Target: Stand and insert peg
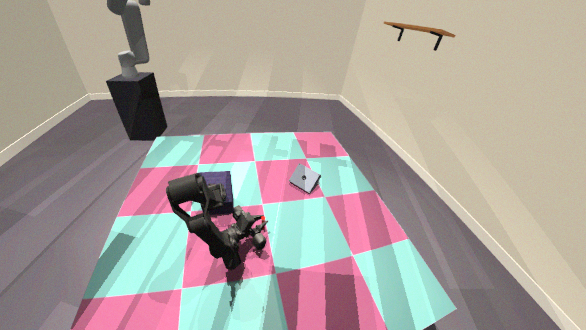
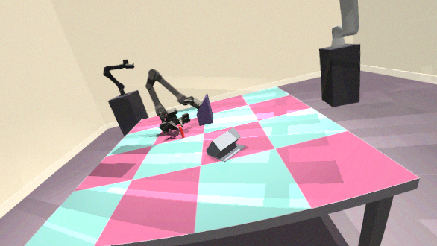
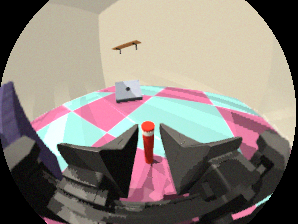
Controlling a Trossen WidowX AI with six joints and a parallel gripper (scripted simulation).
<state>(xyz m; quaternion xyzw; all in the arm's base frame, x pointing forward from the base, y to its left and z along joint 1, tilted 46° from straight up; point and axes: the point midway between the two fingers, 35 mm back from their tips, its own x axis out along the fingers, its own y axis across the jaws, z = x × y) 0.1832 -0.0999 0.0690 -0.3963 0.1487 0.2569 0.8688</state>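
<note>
The red peg is 10 mm below my gripper tip and 10 mm behind it. From my gripper tip the other things lie so: sloped grey panel: 260 mm to the left, 220 mm ahead, 30 mm below.
</note>
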